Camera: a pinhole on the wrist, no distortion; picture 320 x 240 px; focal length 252.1 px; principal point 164.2 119.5 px. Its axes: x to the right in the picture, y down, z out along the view. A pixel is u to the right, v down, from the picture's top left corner.
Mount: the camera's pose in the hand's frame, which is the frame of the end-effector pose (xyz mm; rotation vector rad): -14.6 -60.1 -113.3 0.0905 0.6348 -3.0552
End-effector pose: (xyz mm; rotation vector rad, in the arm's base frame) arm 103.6 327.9 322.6 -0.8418 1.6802 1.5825
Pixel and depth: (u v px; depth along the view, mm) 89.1 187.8 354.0
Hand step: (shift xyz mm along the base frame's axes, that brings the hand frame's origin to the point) 202.2 162.2 -231.6
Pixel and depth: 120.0 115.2 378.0
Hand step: 160.2 227.4 -150.5
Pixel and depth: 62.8 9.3 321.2
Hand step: 5.4 240.0 -119.0
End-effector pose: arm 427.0 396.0 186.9 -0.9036 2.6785 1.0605
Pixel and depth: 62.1 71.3 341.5
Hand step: -30.5 25.5 -286.4
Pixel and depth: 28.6 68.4 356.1
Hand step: -75.4 13.4 -316.9
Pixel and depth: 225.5 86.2 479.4
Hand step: 205.0 191.2 -319.7
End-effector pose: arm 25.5 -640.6 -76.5 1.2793 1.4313 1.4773
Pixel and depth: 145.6 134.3 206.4
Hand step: 48.8 32.5 -159.2
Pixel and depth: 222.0 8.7 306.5
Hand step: 225.7 -30.0 -98.2
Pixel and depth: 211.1 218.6 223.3
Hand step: 35.1 -14.2 -242.0
